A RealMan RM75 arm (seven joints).
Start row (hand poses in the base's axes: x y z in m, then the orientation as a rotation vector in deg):
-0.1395, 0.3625, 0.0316, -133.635, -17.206, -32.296
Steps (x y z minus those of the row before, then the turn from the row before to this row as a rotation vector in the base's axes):
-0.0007, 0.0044, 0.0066, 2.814, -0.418, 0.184
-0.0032, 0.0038, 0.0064, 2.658, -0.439, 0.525
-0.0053, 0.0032, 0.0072, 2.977, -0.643, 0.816
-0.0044, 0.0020, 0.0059, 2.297, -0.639, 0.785
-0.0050, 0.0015, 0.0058, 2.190, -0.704, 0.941
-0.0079, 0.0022, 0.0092, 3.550, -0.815, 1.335
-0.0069, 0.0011, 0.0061, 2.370, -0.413, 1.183
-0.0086, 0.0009, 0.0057, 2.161, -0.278, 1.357
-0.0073, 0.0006, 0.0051, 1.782, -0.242, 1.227
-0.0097, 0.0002, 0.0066, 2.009, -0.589, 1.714
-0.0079, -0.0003, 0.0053, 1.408, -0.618, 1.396
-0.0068, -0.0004, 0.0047, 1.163, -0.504, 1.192
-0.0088, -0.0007, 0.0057, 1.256, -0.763, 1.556
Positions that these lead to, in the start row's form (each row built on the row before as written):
-0.1402, 0.3669, 0.0382, -130.786, -16.638, -32.767
-0.1434, 0.3707, 0.0446, -127.991, -16.518, -33.062
-0.1487, 0.3739, 0.0518, -124.766, -16.703, -33.418
-0.1531, 0.3759, 0.0577, -122.203, -17.078, -33.745
-0.1581, 0.3774, 0.0635, -119.684, -17.676, -34.031
-0.1660, 0.3796, 0.0727, -115.727, -18.237, -34.232
-0.1729, 0.3807, 0.0788, -113.038, -18.805, -34.034
-0.1815, 0.3816, 0.0845, -110.533, -19.515, -33.569
-0.1888, 0.3822, 0.0896, -108.433, -20.196, -33.124
-0.1985, 0.3824, 0.0962, -105.897, -21.455, -32.700
-0.2064, 0.3821, 0.1015, -104.013, -22.633, -32.458
-0.2132, 0.3817, 0.1062, -102.442, -23.623, -32.221
-0.2220, 0.3810, 0.1119, -100.611, -25.062, -31.972

